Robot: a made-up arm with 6 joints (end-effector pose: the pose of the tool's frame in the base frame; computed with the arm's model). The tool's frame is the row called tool.
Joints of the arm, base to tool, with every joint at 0 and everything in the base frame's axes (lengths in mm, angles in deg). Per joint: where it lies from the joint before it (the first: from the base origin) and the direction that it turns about. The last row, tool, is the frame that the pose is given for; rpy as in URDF.
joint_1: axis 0 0 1 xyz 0 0 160.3
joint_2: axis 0.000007 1 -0.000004 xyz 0 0 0
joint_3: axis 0.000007 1 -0.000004 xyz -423 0 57.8
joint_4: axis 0.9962 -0.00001 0.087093 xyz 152.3 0 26.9
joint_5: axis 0.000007 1 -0.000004 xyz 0 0 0
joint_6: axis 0.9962 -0.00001 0.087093 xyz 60.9 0 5.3
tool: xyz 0 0 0 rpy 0 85 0
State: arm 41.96 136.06 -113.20 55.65 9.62 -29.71
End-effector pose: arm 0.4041 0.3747 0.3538 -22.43 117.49 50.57
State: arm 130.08 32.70 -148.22 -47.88 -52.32 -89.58
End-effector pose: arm 0.2697 -0.3763 0.5790 73.62 16.45 -16.91
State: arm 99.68 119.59 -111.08 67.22 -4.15 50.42
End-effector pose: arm -0.0758 0.4686 0.5016 -21.59 -113.12 -106.73
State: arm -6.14 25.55 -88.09 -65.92 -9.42 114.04
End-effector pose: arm -0.2884 0.0402 0.5997 0.96 20.89 43.21
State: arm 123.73 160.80 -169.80 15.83 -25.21 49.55
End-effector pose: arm -0.3341 0.5132 0.3329 30.16 -70.98 -158.22
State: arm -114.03 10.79 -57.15 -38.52 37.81 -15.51
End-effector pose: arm 0.0870 0.2525 0.4444 78.50 68.18 -144.44
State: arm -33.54 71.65 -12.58 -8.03 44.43 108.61
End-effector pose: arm 0.0086 -0.0129 0.4030 -163.05 -65.89 14.28
